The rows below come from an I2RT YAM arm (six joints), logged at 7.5 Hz.
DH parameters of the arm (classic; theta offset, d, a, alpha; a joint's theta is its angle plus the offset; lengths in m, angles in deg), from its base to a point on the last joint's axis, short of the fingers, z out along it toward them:
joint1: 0 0.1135 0.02 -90
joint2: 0 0 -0.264 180
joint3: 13.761 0 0.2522 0
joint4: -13.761 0 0.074 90
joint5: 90 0 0 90
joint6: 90 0.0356 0 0
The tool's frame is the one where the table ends.
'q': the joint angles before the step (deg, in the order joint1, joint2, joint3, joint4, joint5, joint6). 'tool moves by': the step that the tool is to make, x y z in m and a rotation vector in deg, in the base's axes. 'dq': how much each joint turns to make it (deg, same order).
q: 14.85, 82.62, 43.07, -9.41, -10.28, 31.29
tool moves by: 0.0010, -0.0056, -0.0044, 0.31, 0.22, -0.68
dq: -1.22, 0.43, -0.71, 0.97, -0.62, -0.18
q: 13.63, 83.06, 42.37, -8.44, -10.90, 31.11
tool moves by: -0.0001, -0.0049, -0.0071, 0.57, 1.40, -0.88
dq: -1.06, 0.79, -0.79, 0.44, -0.78, 0.44
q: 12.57, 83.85, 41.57, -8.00, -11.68, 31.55
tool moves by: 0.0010, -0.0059, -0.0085, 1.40, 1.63, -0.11
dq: -1.48, 1.32, -0.70, 0.72, -2.19, 0.01
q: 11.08, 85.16, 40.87, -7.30, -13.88, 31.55
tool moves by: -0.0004, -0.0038, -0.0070, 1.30, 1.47, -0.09
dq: -0.96, 0.96, -0.70, 0.52, -1.76, 0.27
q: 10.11, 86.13, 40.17, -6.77, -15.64, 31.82
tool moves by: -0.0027, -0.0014, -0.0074, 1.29, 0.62, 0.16
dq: -0.36, 0.54, -1.49, 1.76, -1.41, 0.44
